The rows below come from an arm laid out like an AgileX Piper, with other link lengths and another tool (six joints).
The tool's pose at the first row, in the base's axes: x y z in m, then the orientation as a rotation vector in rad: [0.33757, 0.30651, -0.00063, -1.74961, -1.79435, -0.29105]
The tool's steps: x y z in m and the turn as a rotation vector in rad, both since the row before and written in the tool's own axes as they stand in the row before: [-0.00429, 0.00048, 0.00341, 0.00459, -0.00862, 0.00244]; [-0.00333, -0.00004, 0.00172, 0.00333, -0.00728, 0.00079]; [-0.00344, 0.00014, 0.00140, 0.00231, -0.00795, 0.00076]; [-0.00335, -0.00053, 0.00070, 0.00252, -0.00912, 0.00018]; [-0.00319, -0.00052, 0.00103, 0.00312, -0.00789, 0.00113]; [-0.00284, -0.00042, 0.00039, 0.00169, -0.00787, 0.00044]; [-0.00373, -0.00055, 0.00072, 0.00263, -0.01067, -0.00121]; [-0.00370, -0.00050, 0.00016, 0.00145, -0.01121, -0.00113]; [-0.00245, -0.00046, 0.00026, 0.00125, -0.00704, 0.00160]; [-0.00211, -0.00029, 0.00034, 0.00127, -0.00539, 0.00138]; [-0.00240, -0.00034, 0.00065, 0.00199, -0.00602, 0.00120]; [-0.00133, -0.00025, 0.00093, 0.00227, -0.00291, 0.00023]
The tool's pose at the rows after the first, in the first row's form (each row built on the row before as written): [0.33687, 0.30489, -0.00584, -1.75229, -1.79747, -0.27858]; [0.33617, 0.30305, -0.00903, -1.75382, -1.80134, -0.26907]; [0.33572, 0.30094, -0.01205, -1.75630, -1.80586, -0.25996]; [0.33483, 0.29844, -0.01427, -1.75861, -1.81168, -0.24988]; [0.33387, 0.29622, -0.01665, -1.76078, -1.81564, -0.23986]; [0.33321, 0.29396, -0.01834, -1.76330, -1.82046, -0.23147]; [0.33229, 0.29108, -0.02070, -1.76488, -1.82857, -0.22045]; [0.33160, 0.28792, -0.02258, -1.76752, -1.83720, -0.21003]; [0.33098, 0.28588, -0.02389, -1.77097, -1.84041, -0.20224]; [0.33052, 0.28418, -0.02513, -1.77353, -1.84265, -0.19591]; [0.32991, 0.28236, -0.02675, -1.77569, -1.84534, -0.18841]; [0.32934, 0.28161, -0.02810, -1.77553, -1.84667, -0.18367]
